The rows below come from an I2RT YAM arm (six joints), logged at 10 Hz.
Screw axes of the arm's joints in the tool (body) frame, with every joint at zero. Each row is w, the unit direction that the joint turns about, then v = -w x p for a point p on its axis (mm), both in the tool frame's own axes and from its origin. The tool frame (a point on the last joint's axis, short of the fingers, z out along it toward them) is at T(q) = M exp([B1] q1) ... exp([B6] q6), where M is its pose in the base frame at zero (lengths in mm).
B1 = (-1, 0, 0, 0.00, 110.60, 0.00)
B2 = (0, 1, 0, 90.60, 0.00, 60.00)
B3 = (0, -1, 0, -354.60, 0.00, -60.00)
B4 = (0, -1, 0, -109.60, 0.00, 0.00)
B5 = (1, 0, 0, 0.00, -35.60, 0.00)
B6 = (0, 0, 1, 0.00, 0.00, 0.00)
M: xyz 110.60 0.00 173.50 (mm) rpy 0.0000 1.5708 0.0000 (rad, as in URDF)
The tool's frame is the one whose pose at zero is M.
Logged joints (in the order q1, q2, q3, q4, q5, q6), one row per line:
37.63, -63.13, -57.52, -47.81, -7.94, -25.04
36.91, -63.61, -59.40, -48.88, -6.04, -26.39
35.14, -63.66, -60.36, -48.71, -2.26, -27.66
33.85, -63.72, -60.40, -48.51, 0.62, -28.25
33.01, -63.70, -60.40, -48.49, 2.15, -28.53
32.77, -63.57, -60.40, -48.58, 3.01, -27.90
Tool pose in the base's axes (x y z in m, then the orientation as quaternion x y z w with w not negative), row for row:
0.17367, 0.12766, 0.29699, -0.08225, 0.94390, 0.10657, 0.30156
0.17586, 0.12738, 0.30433, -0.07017, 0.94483, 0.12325, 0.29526
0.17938, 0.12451, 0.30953, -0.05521, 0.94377, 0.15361, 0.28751
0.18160, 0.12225, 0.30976, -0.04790, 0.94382, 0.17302, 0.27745
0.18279, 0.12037, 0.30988, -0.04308, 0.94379, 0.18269, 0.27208
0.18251, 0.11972, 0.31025, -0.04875, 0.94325, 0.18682, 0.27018
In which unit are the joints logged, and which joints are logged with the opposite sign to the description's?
The joints are logged in degrees. Opposite sign: q2, q3, q5, q6.
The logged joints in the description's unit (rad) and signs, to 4 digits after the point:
0.6568, 1.1018, 1.0039, -0.8344, 0.1386, 0.4370
0.6442, 1.1102, 1.0367, -0.8531, 0.1054, 0.4606
0.6133, 1.1111, 1.0535, -0.8501, 0.0394, 0.4828
0.5908, 1.1121, 1.0542, -0.8467, -0.0108, 0.4931
0.5761, 1.1118, 1.0542, -0.8463, -0.0375, 0.4979
0.5719, 1.1095, 1.0542, -0.8479, -0.0525, 0.4869

